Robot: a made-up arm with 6 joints. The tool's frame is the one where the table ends. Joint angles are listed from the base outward.
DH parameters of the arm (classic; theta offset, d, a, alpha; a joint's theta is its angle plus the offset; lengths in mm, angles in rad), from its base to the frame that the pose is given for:
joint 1: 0 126.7 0 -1.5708
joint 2: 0.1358 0 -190.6 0
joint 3: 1.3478 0 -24.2 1.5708
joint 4: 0 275.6 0 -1.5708
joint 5: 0 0 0.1 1.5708
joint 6: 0 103.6 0 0
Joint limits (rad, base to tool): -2.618..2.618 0..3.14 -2.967..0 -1.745..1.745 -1.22..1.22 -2.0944..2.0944
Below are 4 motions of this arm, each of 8 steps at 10 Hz.
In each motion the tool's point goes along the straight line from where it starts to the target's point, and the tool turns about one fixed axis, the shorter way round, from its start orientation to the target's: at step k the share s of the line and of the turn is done. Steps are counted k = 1, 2, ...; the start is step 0. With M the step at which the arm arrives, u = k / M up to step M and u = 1 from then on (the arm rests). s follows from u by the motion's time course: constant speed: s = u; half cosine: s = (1 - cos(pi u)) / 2; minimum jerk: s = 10 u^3 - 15 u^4 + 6 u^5.
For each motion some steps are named. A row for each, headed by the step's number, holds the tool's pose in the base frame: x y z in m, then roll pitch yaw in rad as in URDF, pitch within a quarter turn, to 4 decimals.
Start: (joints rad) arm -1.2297 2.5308 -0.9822 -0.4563 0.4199 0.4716
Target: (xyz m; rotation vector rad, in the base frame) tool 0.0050 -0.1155 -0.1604 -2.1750 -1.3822 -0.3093
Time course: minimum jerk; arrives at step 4
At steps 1, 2, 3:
1: 0.0436 -0.1833 -0.1561 -2.9396 -0.2900 1.7808
2: 0.0265 -0.1533 -0.1580 -2.8877 -0.3876 1.4653
3: 0.0095 -0.1233 -0.1599 -2.8026 -0.4645 1.1318

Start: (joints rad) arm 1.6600 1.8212 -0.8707 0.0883 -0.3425 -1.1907
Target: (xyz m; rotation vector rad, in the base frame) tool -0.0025 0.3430 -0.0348 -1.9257 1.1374 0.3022
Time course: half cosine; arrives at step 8
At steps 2, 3, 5, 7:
2: -0.0251 0.3557 0.0442 -2.1641 0.4257 -0.2641
3: -0.0208 0.3533 0.0292 -2.1979 0.4698 -0.3616
5: -0.0107 0.3476 -0.0062 -2.2996 0.5600 -0.6074
7: -0.0035 0.3436 -0.0313 -2.3894 0.6089 -0.7953

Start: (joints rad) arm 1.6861 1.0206 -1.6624 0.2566 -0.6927 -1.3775
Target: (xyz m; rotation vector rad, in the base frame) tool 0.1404 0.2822 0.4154 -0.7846 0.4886 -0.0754
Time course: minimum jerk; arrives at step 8
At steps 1, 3, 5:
1: 0.0040 0.1331 0.6006 -0.1033 0.2193 0.4744
3: 0.0399 0.1724 0.5518 -0.2789 0.3180 0.3016
5: 0.1022 0.2405 0.4672 -0.6293 0.4086 -0.0442

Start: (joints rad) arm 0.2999 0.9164 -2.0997 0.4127 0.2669 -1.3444
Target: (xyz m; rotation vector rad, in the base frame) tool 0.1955 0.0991 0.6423 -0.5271 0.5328 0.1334
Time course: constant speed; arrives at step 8
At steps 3, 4, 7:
3: 0.0817 0.0470 0.6475 -0.5472 0.3456 -0.4358
4: 0.1045 0.0574 0.6465 -0.5539 0.3848 -0.3545
7: 0.1727 0.0887 0.6433 -0.5528 0.5035 -0.1028

